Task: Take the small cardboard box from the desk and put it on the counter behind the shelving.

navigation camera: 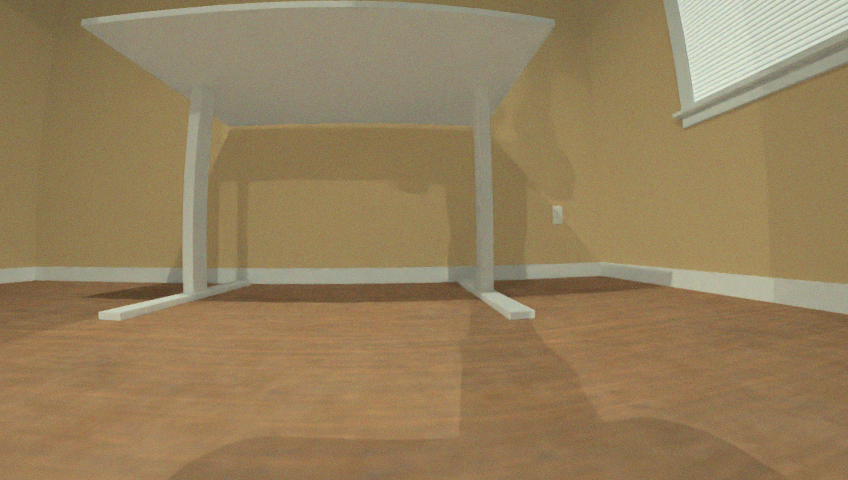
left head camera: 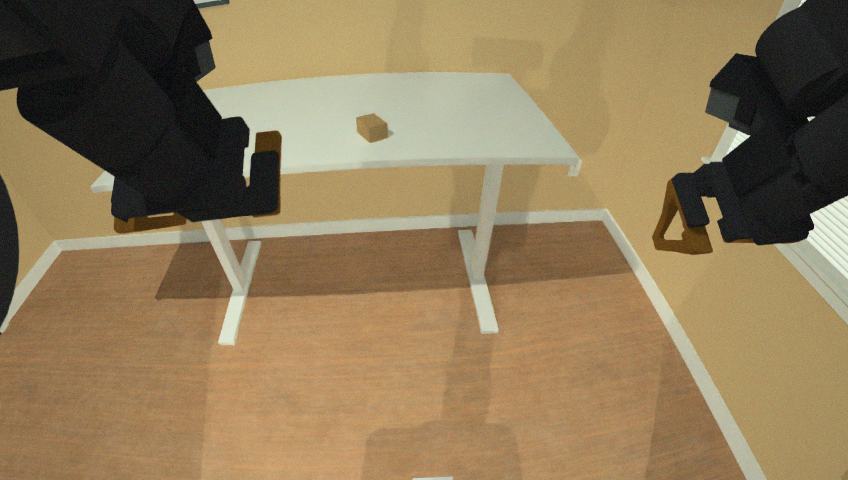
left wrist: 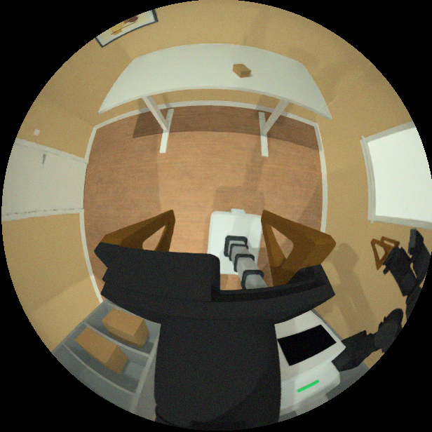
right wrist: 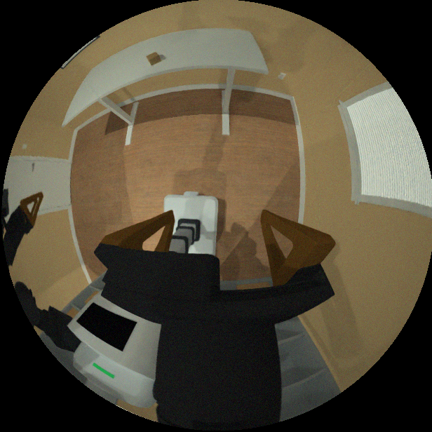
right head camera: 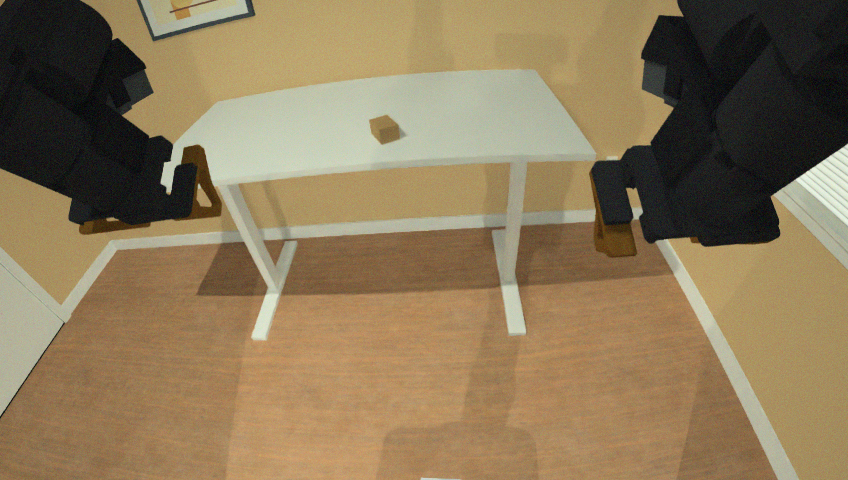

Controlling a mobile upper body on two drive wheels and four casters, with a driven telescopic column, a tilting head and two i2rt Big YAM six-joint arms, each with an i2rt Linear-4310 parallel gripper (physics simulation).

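Frame: origin at the left arm's base, x ahead, y left, z up, level; metres.
Seen in the pictures: left gripper, fingertip midpoint: (left head camera: 230,212) (right head camera: 183,215); right gripper, fingertip midpoint: (left head camera: 690,239) (right head camera: 645,239).
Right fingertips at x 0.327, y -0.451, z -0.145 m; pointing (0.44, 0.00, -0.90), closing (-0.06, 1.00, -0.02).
Note:
A point is followed by its place in that frame.
The small cardboard box (left head camera: 371,128) {x 1.087, y -0.060, z -0.413 m} (right head camera: 384,129) {x 1.091, y -0.066, z -0.413 m} (left wrist: 241,70) (right wrist: 153,58) sits on the white desk (left head camera: 446,118) {x 1.255, y -0.292, z -0.460 m} (right head camera: 476,113) {x 1.285, y -0.341, z -0.460 m} (left wrist: 190,75) (right wrist: 210,50) (navigation camera: 333,65) {x 1.236, y 0.098, z -0.485 m}, near the middle of its top. My left gripper (left head camera: 208,218) {x 0.354, y 0.003, z -0.128 m} (right head camera: 157,221) (left wrist: 217,214) is open and empty, held in the air on the near side of the desk, to the left of the box in the head views. My right gripper (left head camera: 714,240) {x 0.327, y -0.451, z -0.146 m} (right head camera: 660,240) {x 0.327, y -0.451, z -0.146 m} (right wrist: 217,214) is open and empty, well to the right of the box. Both are apart from the box. The counter does not show in these views.
Grey shelving (left wrist: 142,385) (right wrist: 305,400) stands behind my base, with larger cardboard boxes (left wrist: 125,327) on it. The desk's foot bars (left head camera: 487,315) (right head camera: 516,315) (navigation camera: 514,308) reach toward me. A wall with a window (left wrist: 400,170) (right wrist: 390,150) is at the right, a door (left wrist: 40,180) at the left.

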